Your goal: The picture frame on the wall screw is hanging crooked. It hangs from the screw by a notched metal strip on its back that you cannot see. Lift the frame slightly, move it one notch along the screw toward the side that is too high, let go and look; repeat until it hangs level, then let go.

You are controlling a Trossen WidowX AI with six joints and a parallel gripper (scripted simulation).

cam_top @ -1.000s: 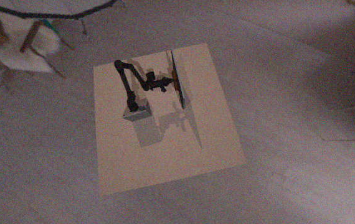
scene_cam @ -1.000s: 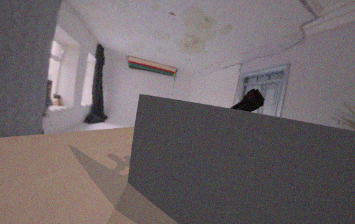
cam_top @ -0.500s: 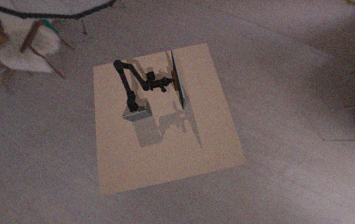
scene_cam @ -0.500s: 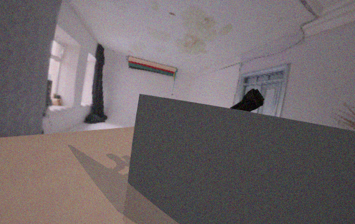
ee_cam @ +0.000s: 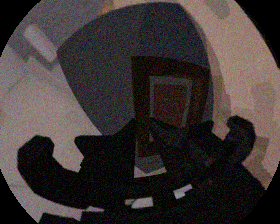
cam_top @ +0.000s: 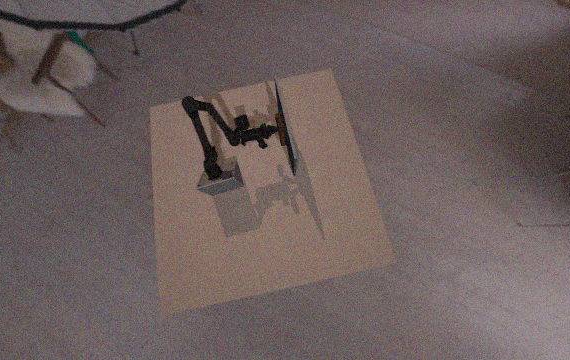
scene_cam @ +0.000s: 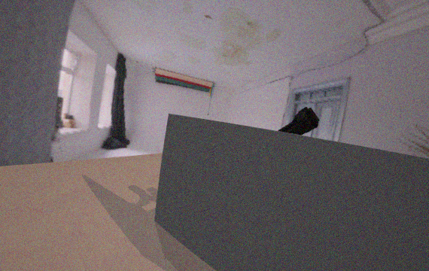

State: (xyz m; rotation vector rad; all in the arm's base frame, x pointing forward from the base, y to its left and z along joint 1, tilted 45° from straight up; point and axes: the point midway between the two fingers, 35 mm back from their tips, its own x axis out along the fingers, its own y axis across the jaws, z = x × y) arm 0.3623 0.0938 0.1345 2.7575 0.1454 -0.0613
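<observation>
Right now the picture frame is 5 cm below my gripper tip, 2 cm to the left of it and 1 cm ahead of it. From my gripper tip the other things lie so: wall panel 6 cm below, 2 cm to the left, 2 cm ahead.
</observation>
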